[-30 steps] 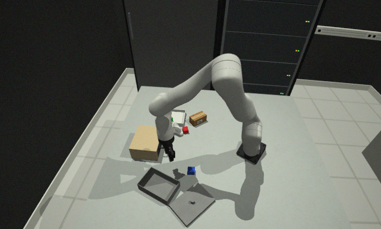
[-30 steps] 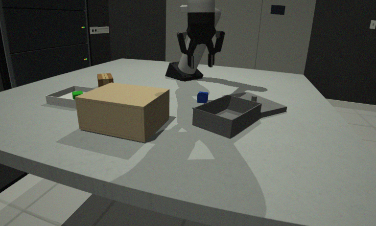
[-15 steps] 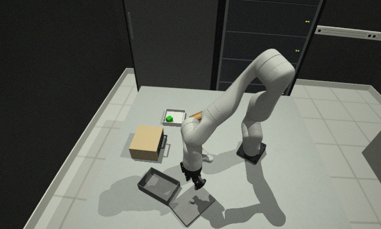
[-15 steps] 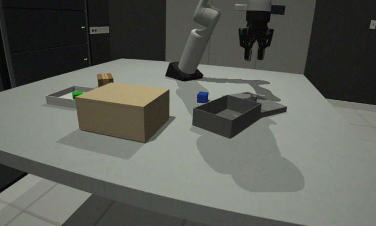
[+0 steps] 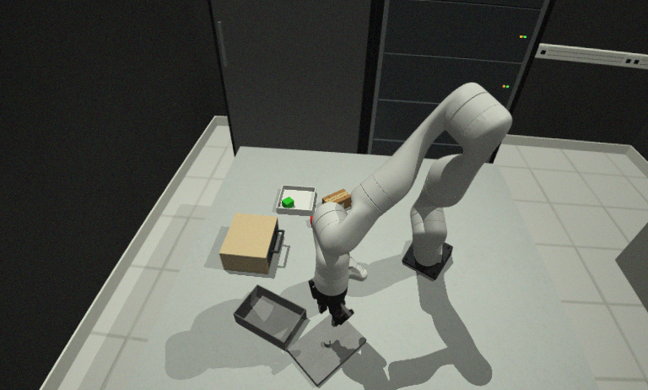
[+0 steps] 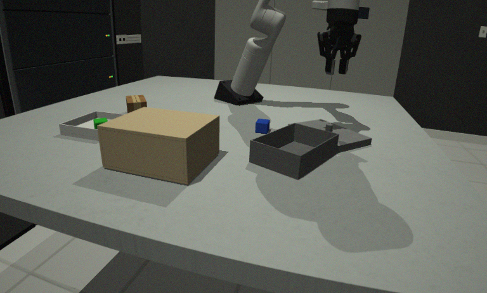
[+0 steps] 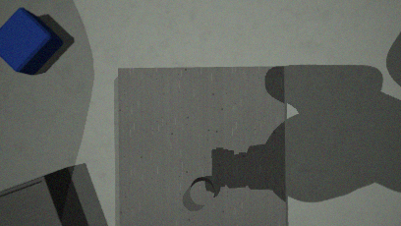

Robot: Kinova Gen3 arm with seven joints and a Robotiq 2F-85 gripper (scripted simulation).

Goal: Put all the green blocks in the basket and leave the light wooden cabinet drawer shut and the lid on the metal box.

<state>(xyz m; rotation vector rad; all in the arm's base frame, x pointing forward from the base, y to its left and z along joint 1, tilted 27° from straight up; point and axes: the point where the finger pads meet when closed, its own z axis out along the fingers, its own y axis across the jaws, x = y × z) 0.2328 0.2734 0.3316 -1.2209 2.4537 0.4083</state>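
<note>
Right now my hand is 170 mm above the lid. Round my hand: light wooden cabinet: 340 mm ahead, 280 mm to the right, 150 mm below; then cabinet drawer: 320 mm ahead, 280 mm to the right, 150 mm below; then red block: 470 mm to the right, 170 mm below, 160 mm ahead.
</note>
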